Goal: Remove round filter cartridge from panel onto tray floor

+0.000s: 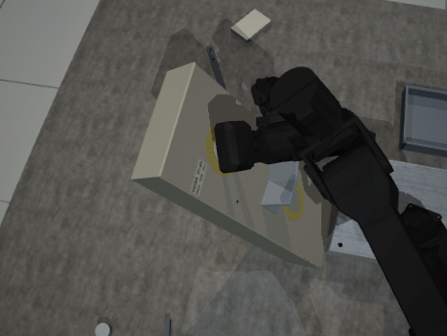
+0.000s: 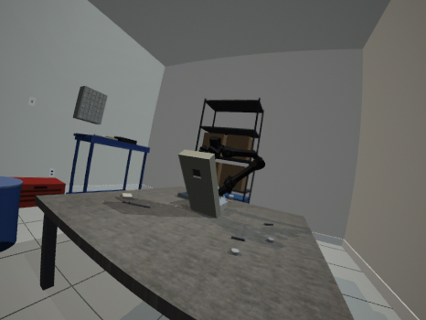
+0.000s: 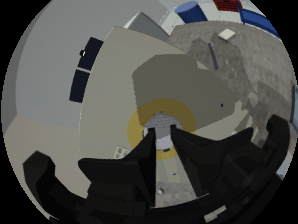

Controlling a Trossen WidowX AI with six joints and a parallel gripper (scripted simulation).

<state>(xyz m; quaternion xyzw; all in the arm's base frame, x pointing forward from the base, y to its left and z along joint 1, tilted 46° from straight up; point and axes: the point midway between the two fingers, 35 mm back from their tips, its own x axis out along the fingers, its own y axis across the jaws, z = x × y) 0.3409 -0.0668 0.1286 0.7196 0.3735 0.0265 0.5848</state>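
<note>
My gripper tip is 1 cm short of the round filter cartridge and 1 cm above it. Also, from my gripper tip: block: 12 cm ahead, 48 cm to the right, 28 cm below; then tray: 37 cm behind, 34 cm to the right, 27 cm below.
</note>
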